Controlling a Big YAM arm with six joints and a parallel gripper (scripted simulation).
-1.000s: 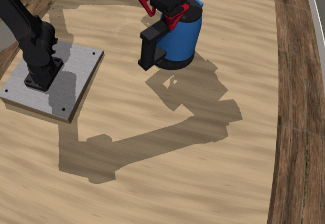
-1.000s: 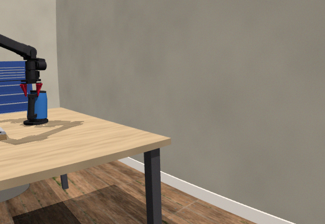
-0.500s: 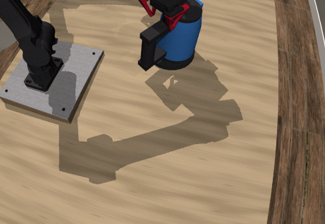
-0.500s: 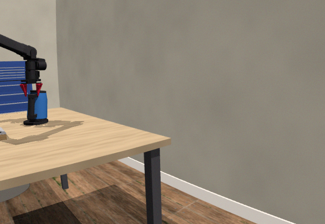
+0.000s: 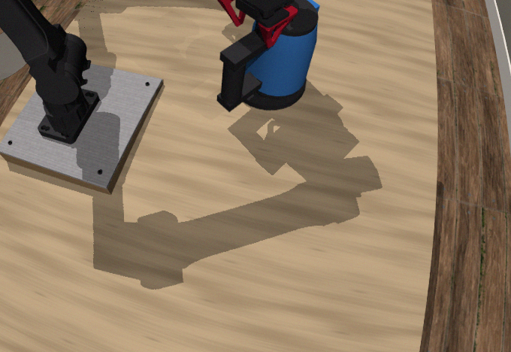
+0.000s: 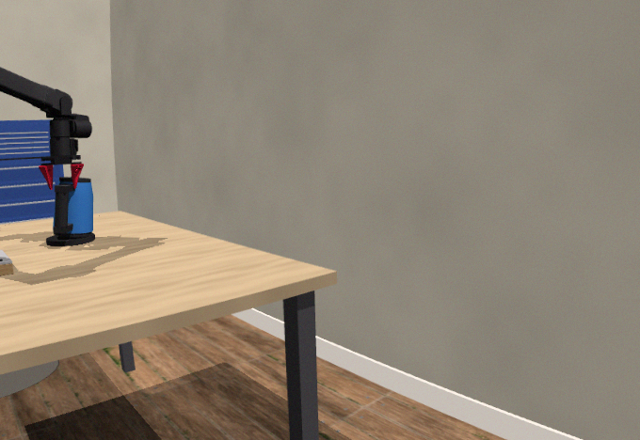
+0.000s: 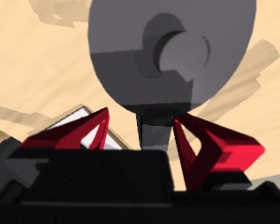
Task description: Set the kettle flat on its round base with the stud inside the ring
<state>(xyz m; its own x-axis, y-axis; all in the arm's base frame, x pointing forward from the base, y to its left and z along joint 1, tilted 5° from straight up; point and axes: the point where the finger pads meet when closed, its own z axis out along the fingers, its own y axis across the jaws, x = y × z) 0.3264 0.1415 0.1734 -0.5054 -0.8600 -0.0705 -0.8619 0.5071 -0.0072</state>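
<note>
Now: hand 60 mm above the blue kettle, 20 mm to the right of it and 20 mm short of it. From my hand the other things lie so: black round base 170 mm below, 50 mm to the left, 20 mm ahead.
</note>
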